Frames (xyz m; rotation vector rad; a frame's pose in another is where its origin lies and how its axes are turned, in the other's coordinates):
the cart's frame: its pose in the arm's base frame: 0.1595 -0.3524 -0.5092 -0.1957 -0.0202 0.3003
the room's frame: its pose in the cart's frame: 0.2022 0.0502 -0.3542 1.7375 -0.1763 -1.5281
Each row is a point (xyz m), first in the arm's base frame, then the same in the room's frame.
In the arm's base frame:
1: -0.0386 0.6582 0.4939
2: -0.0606 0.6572 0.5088
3: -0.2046 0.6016 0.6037
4: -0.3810 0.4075 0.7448
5: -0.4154 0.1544 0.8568
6: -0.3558 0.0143 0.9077
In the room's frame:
1: -1.6547 0.4232 -0.1887
2: -1.6737 0.4230 -0.1702
3: -1.7671 0.4390 -0.0157
4: -1.8207 0.5269 0.2638
5: -1.7548 0.6924 0.4784
6: -1.6753 0.8176 0.5397

